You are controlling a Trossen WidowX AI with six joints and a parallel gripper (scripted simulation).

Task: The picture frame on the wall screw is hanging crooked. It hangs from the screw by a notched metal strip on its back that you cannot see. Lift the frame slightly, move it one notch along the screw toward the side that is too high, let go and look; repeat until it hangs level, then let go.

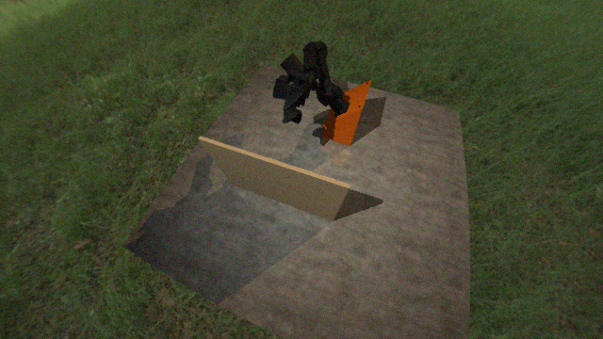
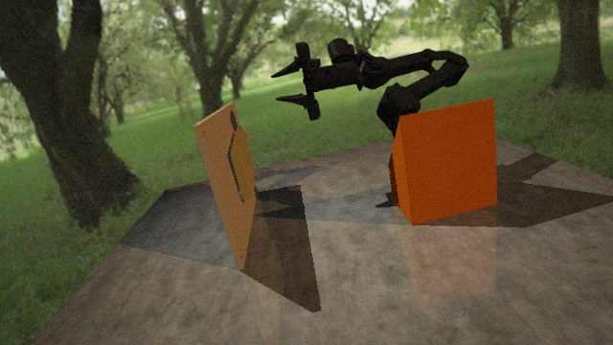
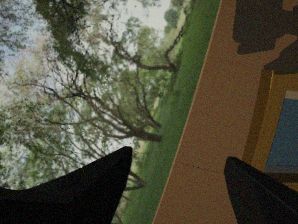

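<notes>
Now: the picture frame 170 mm below my gripper tip and 130 mm ahead of it. The rest, counted from my gripper tip: wall board: 180 mm below, 140 mm ahead, 10 mm to the left.
</notes>
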